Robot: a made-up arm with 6 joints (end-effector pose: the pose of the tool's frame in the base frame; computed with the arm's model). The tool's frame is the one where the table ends. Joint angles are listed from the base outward.
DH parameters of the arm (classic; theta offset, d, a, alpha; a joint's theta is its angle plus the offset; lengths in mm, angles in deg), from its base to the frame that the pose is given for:
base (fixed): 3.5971 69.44 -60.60 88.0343
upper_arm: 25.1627 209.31 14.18 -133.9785
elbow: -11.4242 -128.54 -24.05 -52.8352
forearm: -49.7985 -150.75 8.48 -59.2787
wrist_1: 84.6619 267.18 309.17 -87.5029
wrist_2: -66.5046 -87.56 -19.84 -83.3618
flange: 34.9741 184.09 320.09 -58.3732
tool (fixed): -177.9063 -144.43 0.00 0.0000
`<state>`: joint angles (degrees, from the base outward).
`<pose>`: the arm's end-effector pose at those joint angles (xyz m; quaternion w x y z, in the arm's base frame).
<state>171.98 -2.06 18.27 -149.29 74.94 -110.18</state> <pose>-0.3692 -0.3249 -0.0493 0.1747 -0.8929 -0.1983 -0.3646</pose>
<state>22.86 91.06 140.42 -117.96 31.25 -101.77</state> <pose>0.0059 -0.7225 -0.2416 0.1667 -0.7022 -0.6920 -0.0155</pose>
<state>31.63 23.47 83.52 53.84 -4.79 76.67</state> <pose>0.1446 -0.9625 -0.2894 0.3099 -0.2835 -0.1974 0.8858</pose>
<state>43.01 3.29 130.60 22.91 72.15 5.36</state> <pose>-0.0624 -0.9100 -0.3930 0.4531 0.3919 0.2169 0.7707</pose>
